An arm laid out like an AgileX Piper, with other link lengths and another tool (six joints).
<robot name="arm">
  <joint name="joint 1" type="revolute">
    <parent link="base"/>
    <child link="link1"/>
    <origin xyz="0 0 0.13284" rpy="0 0 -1.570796"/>
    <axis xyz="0 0 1"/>
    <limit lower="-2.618" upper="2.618"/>
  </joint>
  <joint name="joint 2" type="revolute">
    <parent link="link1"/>
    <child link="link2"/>
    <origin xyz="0 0 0" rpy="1.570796 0 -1.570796"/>
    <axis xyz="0 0 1"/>
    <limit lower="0" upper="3.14"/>
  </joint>
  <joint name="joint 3" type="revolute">
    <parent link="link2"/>
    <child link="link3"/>
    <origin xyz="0.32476 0.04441 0"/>
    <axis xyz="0 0 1"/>
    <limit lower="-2.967" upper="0"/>
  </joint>
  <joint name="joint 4" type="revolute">
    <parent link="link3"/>
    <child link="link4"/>
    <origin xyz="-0.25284 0.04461 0" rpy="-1.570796 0 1.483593"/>
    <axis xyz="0 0 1"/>
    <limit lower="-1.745" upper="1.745"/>
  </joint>
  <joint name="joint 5" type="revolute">
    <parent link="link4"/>
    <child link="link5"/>
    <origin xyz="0 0 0" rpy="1.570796 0 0"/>
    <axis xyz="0 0 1"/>
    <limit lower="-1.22" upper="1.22"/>
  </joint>
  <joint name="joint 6" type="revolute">
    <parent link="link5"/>
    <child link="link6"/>
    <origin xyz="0 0.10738 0" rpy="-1.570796 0 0"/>
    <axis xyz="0 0 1"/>
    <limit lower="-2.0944" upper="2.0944"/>
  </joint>
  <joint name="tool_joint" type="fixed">
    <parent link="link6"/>
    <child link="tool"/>
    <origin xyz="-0.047 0.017 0.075" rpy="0 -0.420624 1.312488"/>
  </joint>
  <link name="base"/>
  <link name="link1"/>
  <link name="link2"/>
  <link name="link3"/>
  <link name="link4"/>
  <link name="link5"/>
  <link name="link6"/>
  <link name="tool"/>
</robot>
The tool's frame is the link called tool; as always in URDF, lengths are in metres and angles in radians.
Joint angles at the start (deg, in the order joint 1, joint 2, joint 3, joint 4, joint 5, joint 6):
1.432 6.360 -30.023 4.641 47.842 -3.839
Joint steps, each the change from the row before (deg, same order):
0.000 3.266 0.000 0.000 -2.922 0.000
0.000 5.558 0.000 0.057 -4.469 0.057
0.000 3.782 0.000 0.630 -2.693 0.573
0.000 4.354 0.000 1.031 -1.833 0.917
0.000 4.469 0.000 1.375 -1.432 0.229
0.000 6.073 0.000 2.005 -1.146 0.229
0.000 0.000 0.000 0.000 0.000 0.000
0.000 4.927 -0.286 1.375 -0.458 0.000
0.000 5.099 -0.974 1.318 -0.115 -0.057
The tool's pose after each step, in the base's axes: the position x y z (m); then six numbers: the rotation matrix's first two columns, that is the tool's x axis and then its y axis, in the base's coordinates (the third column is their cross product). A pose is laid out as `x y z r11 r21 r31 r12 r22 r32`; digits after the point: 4 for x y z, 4 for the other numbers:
0.0659 -0.0054 0.2558 0.5335 -0.8424 0.0755 -0.2999 -0.2718 -0.9144
0.0863 -0.0053 0.2605 0.5299 -0.8458 0.0620 -0.3191 -0.2666 -0.9094
0.0998 -0.0033 0.2614 0.5274 -0.8489 0.0338 -0.3386 -0.2466 -0.9081
0.1129 0.0001 0.2578 0.5235 -0.8519 -0.0174 -0.3813 -0.2160 -0.8989
0.1253 0.0037 0.2520 0.5205 -0.8511 -0.0682 -0.4297 -0.1921 -0.8823
0.1398 0.0088 0.2407 0.5091 -0.8485 -0.1442 -0.5059 -0.1594 -0.8478
0.1398 0.0088 0.2407 0.5091 -0.8485 -0.1442 -0.5059 -0.1594 -0.8478
0.1503 0.0122 0.2312 0.4948 -0.8457 -0.2000 -0.5673 -0.1400 -0.8115
0.1616 0.0156 0.2241 0.4772 -0.8421 -0.2514 -0.6234 -0.1227 -0.7722

